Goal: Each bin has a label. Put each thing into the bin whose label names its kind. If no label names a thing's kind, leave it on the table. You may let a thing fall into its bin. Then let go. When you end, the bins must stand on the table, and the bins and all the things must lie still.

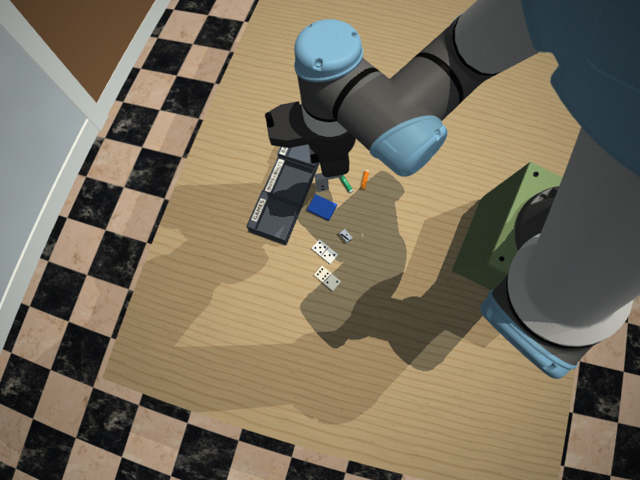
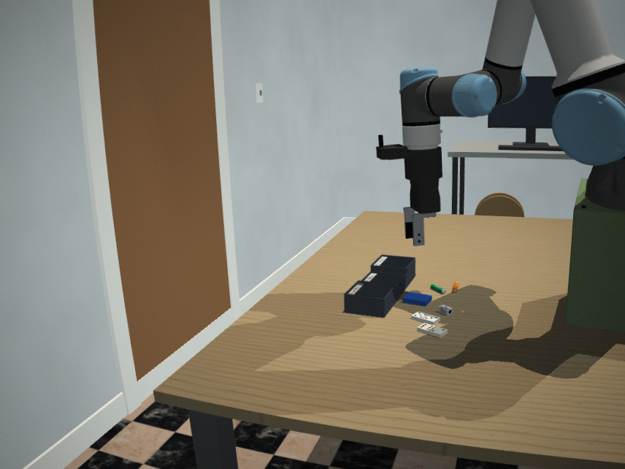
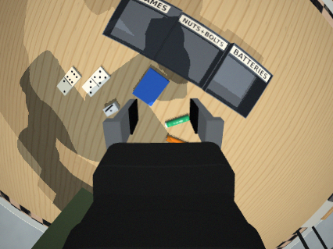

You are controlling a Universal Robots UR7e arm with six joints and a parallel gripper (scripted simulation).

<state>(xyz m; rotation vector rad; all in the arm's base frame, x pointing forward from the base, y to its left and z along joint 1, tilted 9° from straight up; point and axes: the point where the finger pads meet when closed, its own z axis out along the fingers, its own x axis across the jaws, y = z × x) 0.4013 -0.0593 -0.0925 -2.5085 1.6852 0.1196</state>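
Right now my hand is 14 cm above the green battery, 5 cm past it and 4 cm to the left of it. The rest, counted from my hand: grey metal piece 13 cm below, 7 cm to the left, 7 cm behind; then dark three-part bin 12 cm below, 7 cm ahead, 2 cm to the right; then blue flat block 14 cm below, 2 cm to the left, 1 cm behind.
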